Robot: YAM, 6 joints.
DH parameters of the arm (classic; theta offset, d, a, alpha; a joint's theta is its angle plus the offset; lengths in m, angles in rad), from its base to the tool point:
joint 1: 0 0.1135 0.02 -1.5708
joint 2: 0 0 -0.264 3.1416
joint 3: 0.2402 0 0.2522 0
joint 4: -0.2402 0 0.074 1.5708
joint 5: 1.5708 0 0 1.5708
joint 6: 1.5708 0.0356 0 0
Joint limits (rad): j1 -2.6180..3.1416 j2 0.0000..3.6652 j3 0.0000..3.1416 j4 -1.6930..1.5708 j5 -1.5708..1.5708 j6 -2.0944..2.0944
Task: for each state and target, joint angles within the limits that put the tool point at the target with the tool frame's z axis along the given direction. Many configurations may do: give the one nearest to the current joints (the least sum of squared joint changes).
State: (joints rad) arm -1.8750 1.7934 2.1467 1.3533 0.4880 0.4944
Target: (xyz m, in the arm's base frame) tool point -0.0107 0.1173 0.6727 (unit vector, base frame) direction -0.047 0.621 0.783
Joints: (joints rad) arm -1.4762 1.0495 2.1321 1.1600 -0.0118 0.4944
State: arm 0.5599 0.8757 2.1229 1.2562 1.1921 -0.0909
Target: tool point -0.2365 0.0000 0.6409 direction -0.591 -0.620 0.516
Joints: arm -0.1021 0.8928 2.2957 0.9617 0.7437 -0.0909
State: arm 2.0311 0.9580 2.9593 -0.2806 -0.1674 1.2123
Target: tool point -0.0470 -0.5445 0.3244 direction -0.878 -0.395 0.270
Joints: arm 1.5411 0.4020 3.0712 -0.0980 -1.0471 1.2123
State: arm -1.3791 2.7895 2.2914 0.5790 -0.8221 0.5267
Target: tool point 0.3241 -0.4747 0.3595 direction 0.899 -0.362 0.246
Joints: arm -1.0068 2.4880 2.4662 0.3250 -0.6021 0.5267
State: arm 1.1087 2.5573 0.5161 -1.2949 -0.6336 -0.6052
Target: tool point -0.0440 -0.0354 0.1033 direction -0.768 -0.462 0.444
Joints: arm 0.8496 3.1210 0.0022 -0.5022 -0.2752 -0.6052
